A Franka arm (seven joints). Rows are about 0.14 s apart.
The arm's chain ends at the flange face. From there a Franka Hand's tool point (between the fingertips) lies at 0.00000 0.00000 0.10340 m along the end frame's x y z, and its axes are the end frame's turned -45 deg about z.
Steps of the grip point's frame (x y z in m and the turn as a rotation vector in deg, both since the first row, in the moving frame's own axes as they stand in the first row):
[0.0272, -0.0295, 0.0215, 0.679, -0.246, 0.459]
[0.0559, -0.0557, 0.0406, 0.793, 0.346, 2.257]
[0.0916, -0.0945, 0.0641, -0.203, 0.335, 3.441]
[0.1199, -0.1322, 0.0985, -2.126, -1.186, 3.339]
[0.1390, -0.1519, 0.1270, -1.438, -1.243, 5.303]
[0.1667, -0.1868, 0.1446, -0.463, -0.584, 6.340]
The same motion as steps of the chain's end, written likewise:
[-0.0004, -0.0395, 0.0215, 0.306, -0.654, 0.459]
[0.0007, -0.0774, 0.0406, 0.805, -0.316, 2.257]
[-0.0027, -0.1314, 0.0641, 0.093, 0.380, 3.441]
[-0.0098, -0.1825, 0.0986, -2.342, 0.665, 3.339]
[-0.0092, -0.2091, 0.1271, -1.896, 0.138, 5.303]
[-0.0140, -0.2513, 0.1446, -0.740, -0.086, 6.340]

